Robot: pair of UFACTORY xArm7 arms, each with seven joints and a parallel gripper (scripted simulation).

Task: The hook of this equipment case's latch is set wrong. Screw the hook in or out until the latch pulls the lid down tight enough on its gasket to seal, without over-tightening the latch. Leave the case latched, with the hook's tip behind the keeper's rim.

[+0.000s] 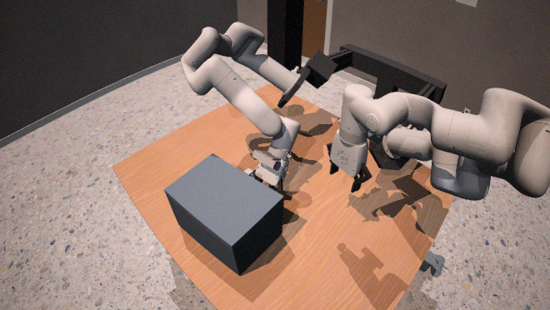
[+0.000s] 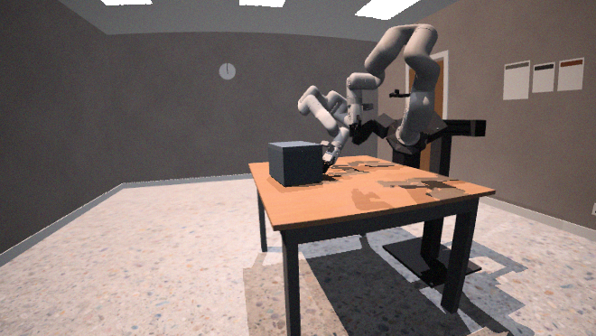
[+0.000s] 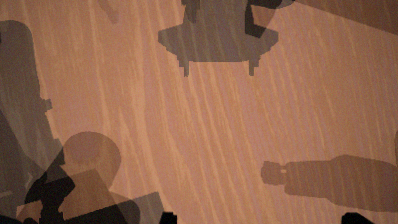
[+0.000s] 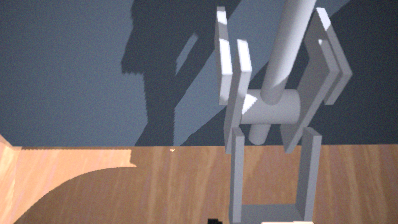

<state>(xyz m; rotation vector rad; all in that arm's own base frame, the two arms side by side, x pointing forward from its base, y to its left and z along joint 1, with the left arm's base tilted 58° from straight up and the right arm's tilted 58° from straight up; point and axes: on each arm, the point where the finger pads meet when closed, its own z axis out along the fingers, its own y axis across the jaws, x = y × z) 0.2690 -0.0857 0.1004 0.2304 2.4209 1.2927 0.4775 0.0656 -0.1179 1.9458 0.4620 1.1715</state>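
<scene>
Right now the cross barrel is 5 cm ahead of my right hand, 1 cm to the left of it and 5 cm above it.
</scene>
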